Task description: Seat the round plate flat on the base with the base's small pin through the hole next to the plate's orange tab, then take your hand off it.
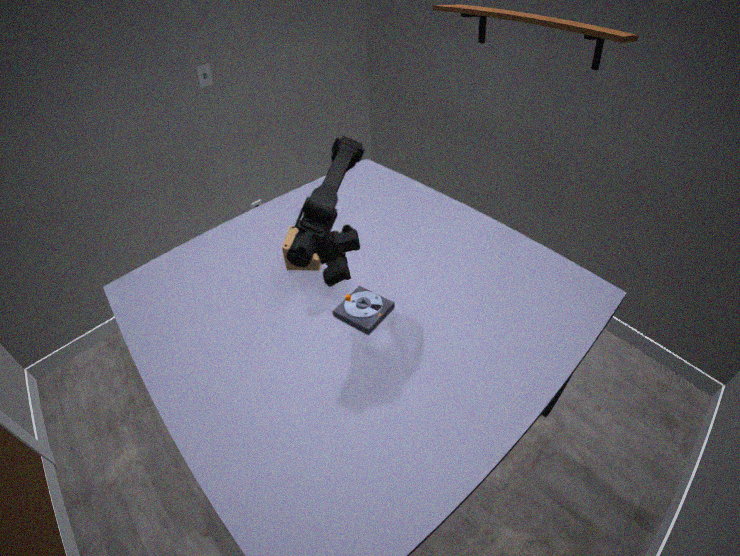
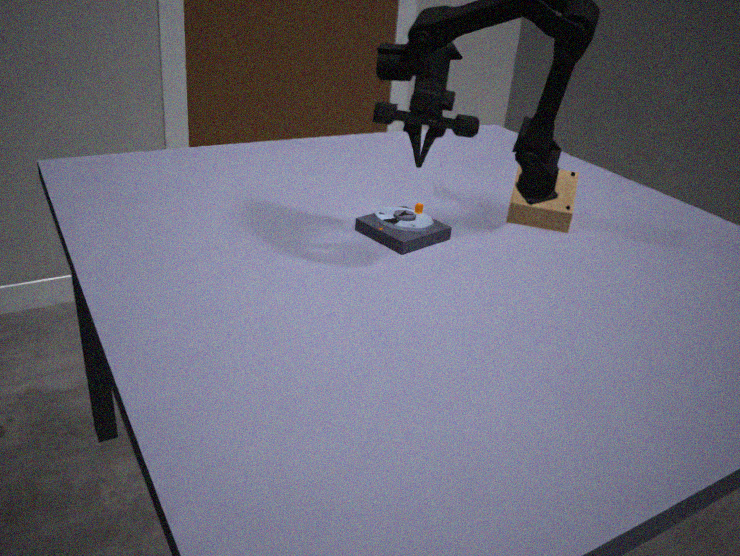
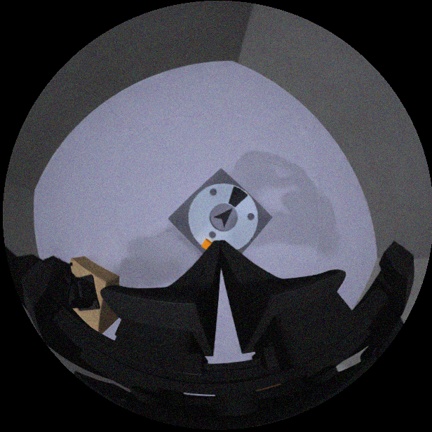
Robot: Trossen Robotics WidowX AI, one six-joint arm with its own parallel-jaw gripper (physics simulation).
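Where they show: gripper, fingertip midpoint: (image 1: 349, 278) (image 2: 418, 167); arm's base, origin of the base link: (image 2: 536, 190).
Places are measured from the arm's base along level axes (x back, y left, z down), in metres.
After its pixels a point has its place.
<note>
The pale round plate (image 1: 351, 305) @(y 0.019, x -0.281, z 0.027 m) (image 2: 421, 221) @(y 0.071, x -0.266, z 0.028 m) (image 3: 200, 217) lies on the dark square base (image 1: 367, 328) @(y 0.023, x -0.370, z 0.037 m) (image 2: 402, 244) @(y 0.132, x -0.321, z 0.042 m) (image 3: 180, 216) and looks about level. I cannot tell whether it sits fully down. Its orange tab (image 1: 348, 297) @(y 0.022, x -0.259, z 0.016 m) (image 2: 418, 208) @(y 0.028, x -0.258, z 0.020 m) (image 3: 206, 244) stands up on the rim, on the arm's side. A small round hole (image 3: 212, 234) shows beside the tab; whether the small pin is through it is too small to tell. My gripper (image 2: 419, 165) @(y 0.026, x -0.267, z -0.059 m) (image 3: 219, 245) is shut and empty, its fingertips together above the tab side, well clear of plate and base.
The arm stands on a wooden block (image 1: 290, 254) (image 2: 541, 214) @(y 0.045, x -0.006, z 0.032 m) (image 3: 95, 317) near the base. The pale tabletop (image 1: 287, 388) @(y -0.236, x -0.434, z 0.061 m) (image 2: 335, 358) @(y 0.418, x -0.503, z 0.061 m) (image 3: 150, 125) carries shadows around the base. A wooden rail (image 1: 538, 19) is on the wall, and a brown door (image 2: 287, 71) is behind the table.
</note>
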